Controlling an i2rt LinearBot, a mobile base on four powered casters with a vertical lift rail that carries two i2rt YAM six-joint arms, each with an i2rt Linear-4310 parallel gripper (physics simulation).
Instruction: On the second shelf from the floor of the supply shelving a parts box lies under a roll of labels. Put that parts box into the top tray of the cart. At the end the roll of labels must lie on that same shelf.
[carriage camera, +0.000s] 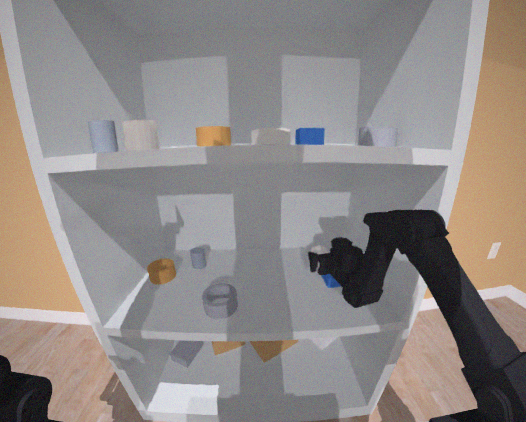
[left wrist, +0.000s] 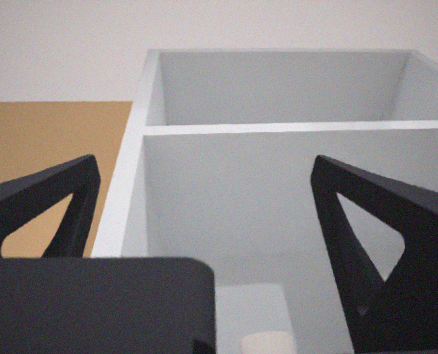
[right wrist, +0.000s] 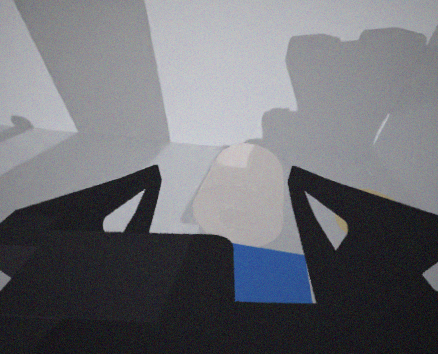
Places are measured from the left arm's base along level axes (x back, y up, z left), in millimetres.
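Pixels of known places: left gripper, fingertip midpoint: (left wrist: 207, 167); right gripper, fingertip midpoint: (carriage camera: 319, 251) (right wrist: 224, 173).
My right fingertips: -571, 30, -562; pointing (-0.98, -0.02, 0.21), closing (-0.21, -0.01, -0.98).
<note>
Behind a point stands the place of what it marks, as x, y, z.
The blue parts box (carriage camera: 331, 281) {-451, -18, -575} (right wrist: 270, 275) {-525, -3, -600} sits on the right part of the middle shelf (carriage camera: 250, 334) {-281, -48, -311}, partly hidden by my right gripper. A cream, rounded roll (carriage camera: 318, 248) {-600, 26, -566} (right wrist: 245, 195) {-564, 19, -579} shows just beyond and above the box's visible blue face; whether it rests on the box or behind it is hard to tell. My right gripper (carriage camera: 315, 262) (right wrist: 224, 173) {-571, 30, -562} is open and empty, with the roll in front of its spread fingertips. My left gripper (left wrist: 207, 167) {-27, 442, -8} is open and empty, facing the upper shelving. The cart does not show.
On the middle shelf stand an orange ring-like container (carriage camera: 161, 271) {-484, 7, 6}, a small grey-blue cylinder (carriage camera: 198, 258) {-575, 6, -102} and a grey round container (carriage camera: 220, 301) {-339, 5, -228}. A yellow thing (right wrist: 377, 193) {-635, -18, -702} shows partly behind the right finger. Several items line the shelf above (carriage camera: 250, 155) {-282, 395, -327}; others lie below. Side panels bound the shelving.
</note>
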